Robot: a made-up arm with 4 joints.
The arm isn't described. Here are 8 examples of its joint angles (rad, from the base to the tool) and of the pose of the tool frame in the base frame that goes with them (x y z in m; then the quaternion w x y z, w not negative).
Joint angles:
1: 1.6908 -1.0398 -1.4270 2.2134
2: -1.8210 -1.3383 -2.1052 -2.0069
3: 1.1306 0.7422 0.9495 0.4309
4: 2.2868 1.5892 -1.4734 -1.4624
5: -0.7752 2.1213 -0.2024 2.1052
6: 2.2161 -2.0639 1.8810 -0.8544
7: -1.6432 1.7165 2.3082 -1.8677
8: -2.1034 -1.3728 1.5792 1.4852
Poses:
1: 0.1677 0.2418 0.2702 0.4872 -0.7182 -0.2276 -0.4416
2: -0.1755 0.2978 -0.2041 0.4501 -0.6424 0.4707 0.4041
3: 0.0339 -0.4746 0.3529 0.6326 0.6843 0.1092 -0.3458
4: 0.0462 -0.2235 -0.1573 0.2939 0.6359 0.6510 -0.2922
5: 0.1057 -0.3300 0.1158 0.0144 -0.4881 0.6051 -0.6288
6: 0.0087 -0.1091 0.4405 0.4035 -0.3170 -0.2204 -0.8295
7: 0.1323 -0.0815 0.2500 0.1960 0.6237 -0.1740 0.7364
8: -0.1879 0.3469 -0.3636 0.4149 -0.6529 0.5644 0.2882
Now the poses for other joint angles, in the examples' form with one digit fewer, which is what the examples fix.
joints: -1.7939 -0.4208 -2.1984 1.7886
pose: 0.189 -0.083 0.338 0.947 0.243 0.186 -0.095
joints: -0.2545 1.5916 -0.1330 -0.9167
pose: -0.143 0.030 0.535 0.675 0.183 -0.354 -0.620
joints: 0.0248 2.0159 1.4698 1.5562
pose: 0.022 -0.157 0.666 0.533 -0.016 0.047 -0.844
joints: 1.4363 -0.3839 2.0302 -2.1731
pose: -0.057 0.125 0.521 0.931 -0.310 -0.187 -0.036
